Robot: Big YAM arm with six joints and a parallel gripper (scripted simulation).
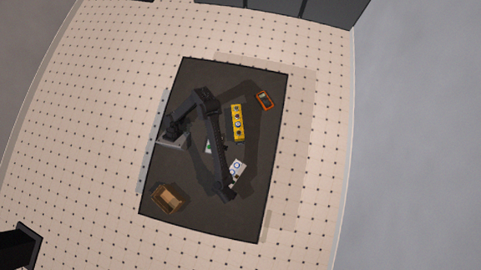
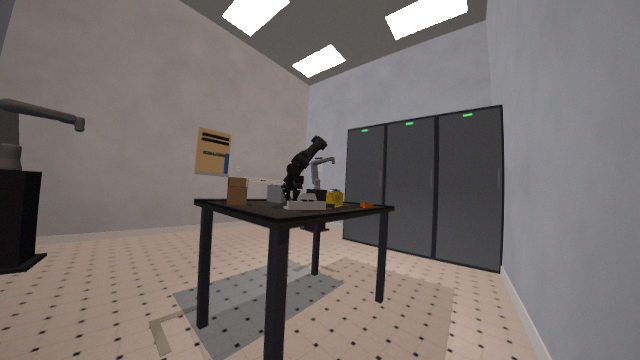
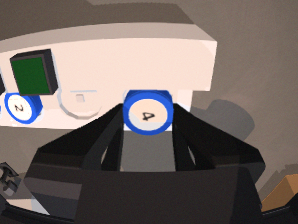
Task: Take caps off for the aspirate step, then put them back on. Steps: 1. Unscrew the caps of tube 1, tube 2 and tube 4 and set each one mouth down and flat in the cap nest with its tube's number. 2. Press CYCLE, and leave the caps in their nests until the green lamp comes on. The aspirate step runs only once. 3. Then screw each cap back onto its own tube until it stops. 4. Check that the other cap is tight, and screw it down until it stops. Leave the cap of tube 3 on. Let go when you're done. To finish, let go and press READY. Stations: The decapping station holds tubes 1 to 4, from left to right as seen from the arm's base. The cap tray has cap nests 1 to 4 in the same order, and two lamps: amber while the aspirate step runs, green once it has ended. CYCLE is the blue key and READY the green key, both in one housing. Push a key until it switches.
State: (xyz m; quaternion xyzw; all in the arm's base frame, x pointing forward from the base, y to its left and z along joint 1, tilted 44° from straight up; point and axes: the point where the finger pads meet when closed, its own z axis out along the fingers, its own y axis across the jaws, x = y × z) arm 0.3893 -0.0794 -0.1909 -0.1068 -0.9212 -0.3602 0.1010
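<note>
Now: the green key 15 cm behind my hand, 20 cm to the left of it and 4 cm above it. The rest, counted from my hand: blue key 16 cm behind, 24 cm to the left, 4 cm above; grey key housing 13 cm behind, 22 cm to the left, 2 cm above; cardboard box 28 cm behind, 18 cm to the right, 3 cm above.
</note>
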